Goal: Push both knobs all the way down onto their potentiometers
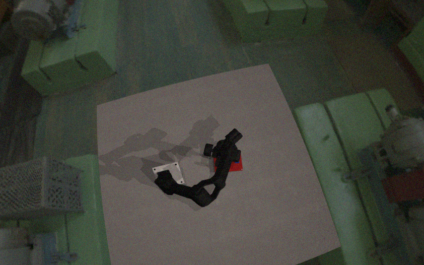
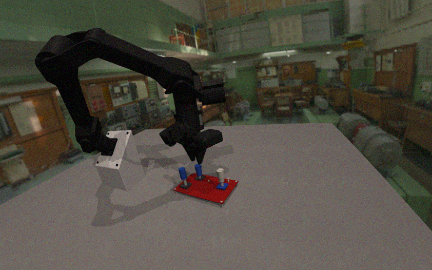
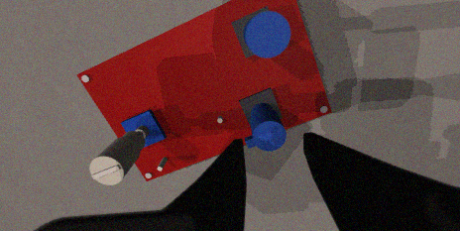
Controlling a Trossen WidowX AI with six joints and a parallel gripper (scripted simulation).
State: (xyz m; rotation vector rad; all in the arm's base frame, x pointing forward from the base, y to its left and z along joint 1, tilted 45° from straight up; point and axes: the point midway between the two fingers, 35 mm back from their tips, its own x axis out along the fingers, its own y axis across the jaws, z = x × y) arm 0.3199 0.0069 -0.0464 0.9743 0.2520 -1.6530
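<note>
My gripper tip is 20 mm above the blue knob.
</note>
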